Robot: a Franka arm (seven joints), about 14 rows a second.
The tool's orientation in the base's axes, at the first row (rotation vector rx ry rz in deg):
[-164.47 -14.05 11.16]
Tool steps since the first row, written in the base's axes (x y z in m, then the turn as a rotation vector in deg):
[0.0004 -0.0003 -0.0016 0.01 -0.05 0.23]
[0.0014 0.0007 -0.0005 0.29 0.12 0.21]
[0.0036 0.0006 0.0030 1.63 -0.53 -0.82]
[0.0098 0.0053 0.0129 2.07 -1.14 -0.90]
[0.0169 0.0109 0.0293 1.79 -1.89 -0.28]
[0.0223 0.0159 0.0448 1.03 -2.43 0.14]
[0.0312 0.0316 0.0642 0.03 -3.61 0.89]
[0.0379 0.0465 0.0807 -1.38 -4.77 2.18]
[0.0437 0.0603 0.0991 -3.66 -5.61 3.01]
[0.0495 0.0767 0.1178 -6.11 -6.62 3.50]
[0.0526 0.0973 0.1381 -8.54 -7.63 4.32]
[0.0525 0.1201 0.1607 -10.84 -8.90 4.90]
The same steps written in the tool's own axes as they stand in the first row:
[0.0005 0.0008 0.0014 -0.02 -0.01 -0.23]
[0.0016 -0.0003 0.0004 0.28 -0.13 -0.22]
[0.0033 -0.0008 -0.0033 1.59 0.96 0.41]
[0.0091 -0.0070 -0.0126 1.91 1.63 0.27]
[0.0153 -0.0155 -0.0281 1.43 2.14 -0.46]
[0.0197 -0.0235 -0.0426 0.55 2.43 -0.87]
[0.0292 -0.0422 -0.0588 -0.73 3.22 -1.72]
[0.0366 -0.0598 -0.0721 -2.46 3.77 -3.02]
[0.0428 -0.0769 -0.0873 -4.94 4.02 -3.66]
[0.0494 -0.0965 -0.1023 -7.57 4.49 -4.00]
[0.0539 -0.1210 -0.1173 -10.22 4.87 -4.65]
[0.0555 -0.1487 -0.1335 -12.76 5.59 -5.16]

